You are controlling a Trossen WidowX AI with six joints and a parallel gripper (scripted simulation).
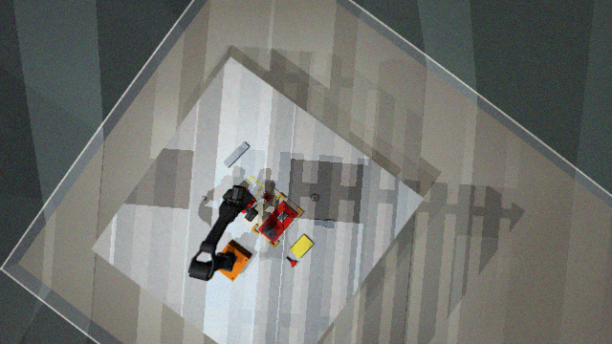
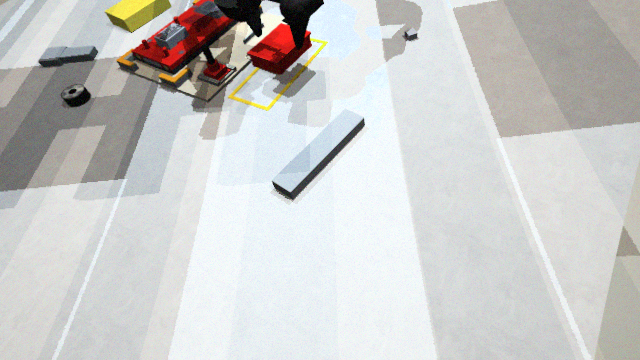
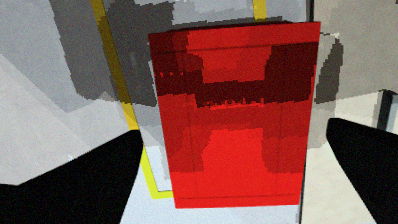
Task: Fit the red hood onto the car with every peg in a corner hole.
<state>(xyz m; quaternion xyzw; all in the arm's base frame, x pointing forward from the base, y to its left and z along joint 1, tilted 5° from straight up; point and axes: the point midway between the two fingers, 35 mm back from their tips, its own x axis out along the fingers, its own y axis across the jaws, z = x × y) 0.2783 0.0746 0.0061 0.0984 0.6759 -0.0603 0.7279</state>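
My gripper tip is 1 cm above the red hood. The rest, counted from my gripper tip: small grey cube: 21 cm to the left, 9 cm behind, 2 cm below; then small base: 9 cm to the right, 8 cm ahead, 1 cm above; then grey engine block: 21 cm to the right, 3 cm ahead.
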